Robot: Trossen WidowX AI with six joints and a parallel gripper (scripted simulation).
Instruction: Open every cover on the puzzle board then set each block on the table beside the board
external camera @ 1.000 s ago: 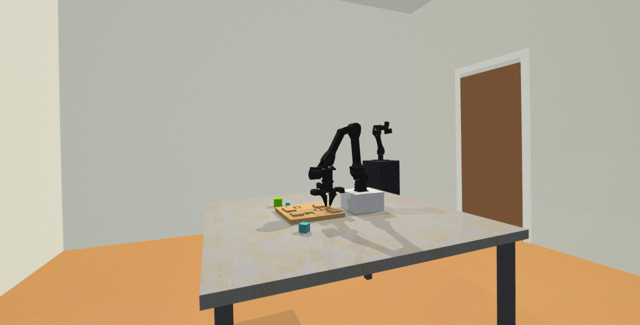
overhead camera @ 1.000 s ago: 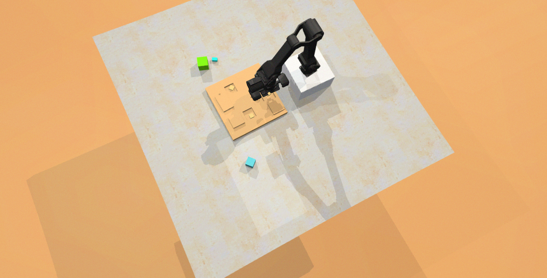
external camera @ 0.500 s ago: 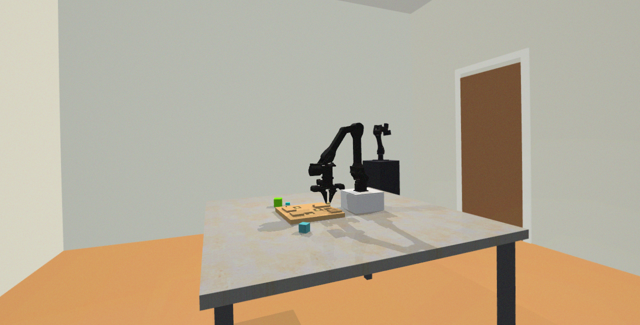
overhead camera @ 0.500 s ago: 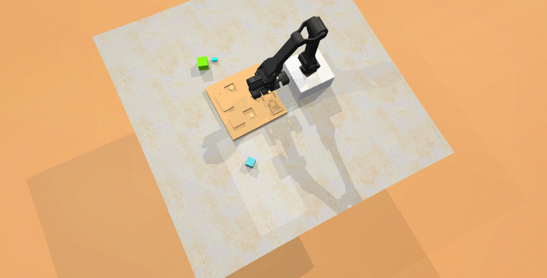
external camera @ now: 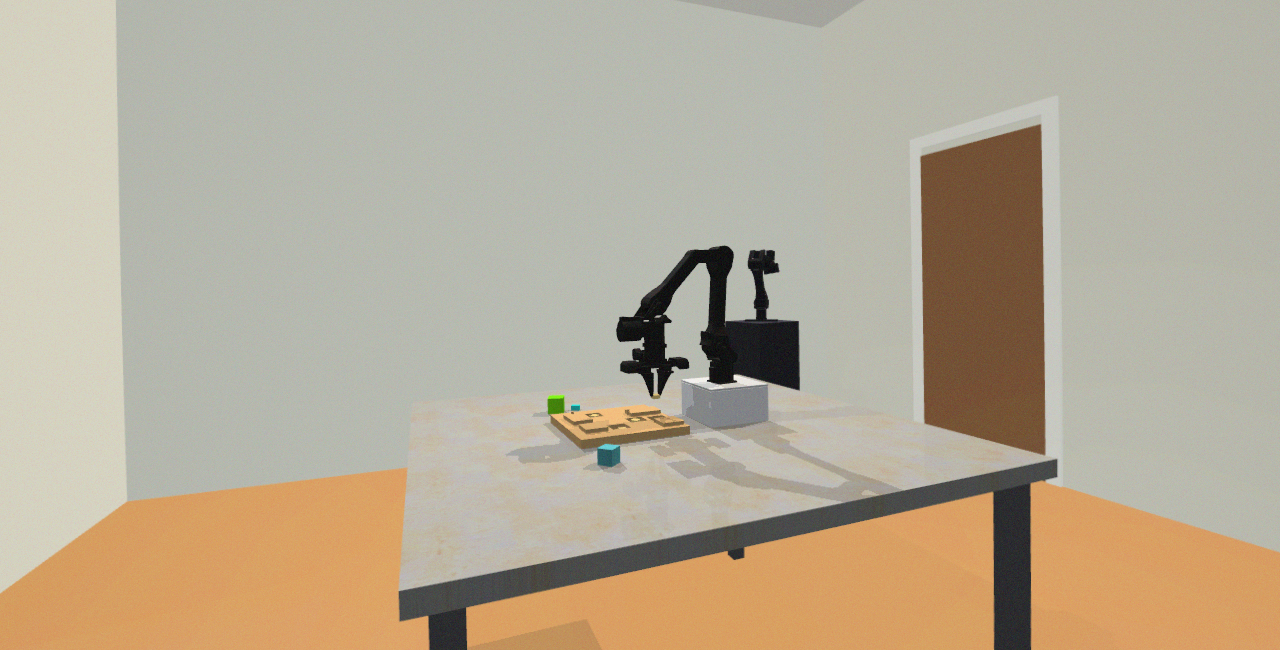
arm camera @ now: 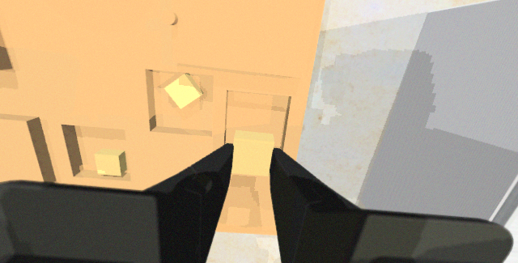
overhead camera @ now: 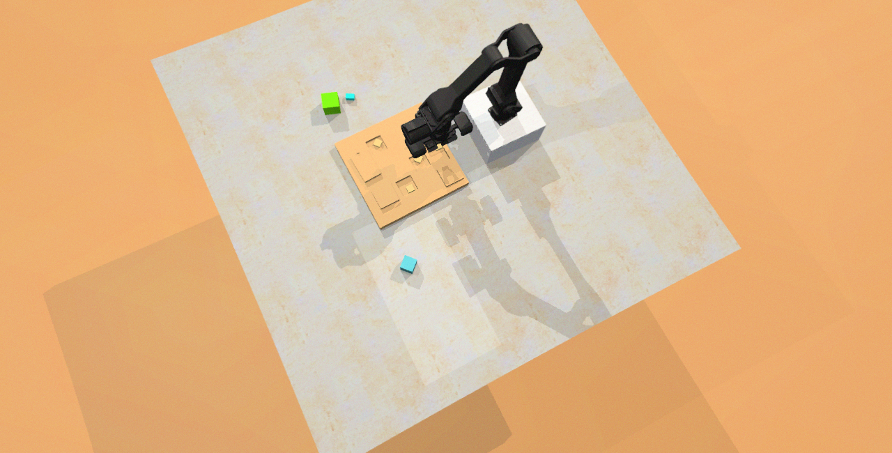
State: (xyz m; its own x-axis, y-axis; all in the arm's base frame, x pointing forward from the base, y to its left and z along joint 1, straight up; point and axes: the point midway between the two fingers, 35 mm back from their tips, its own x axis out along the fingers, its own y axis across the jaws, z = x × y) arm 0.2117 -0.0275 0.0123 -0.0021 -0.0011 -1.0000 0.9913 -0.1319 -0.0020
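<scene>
Right now the tan puzzle board is 100 mm ahead of my gripper tip, 20 mm to the right of it and 60 mm below it. From my gripper tip the other things lie so: small cyan block 110 mm ahead, 310 mm to the right, 70 mm below; green cube 170 mm ahead, 310 mm to the right, 60 mm below; cyan cube 260 mm ahead, 230 mm to the left, 60 mm below.
</scene>
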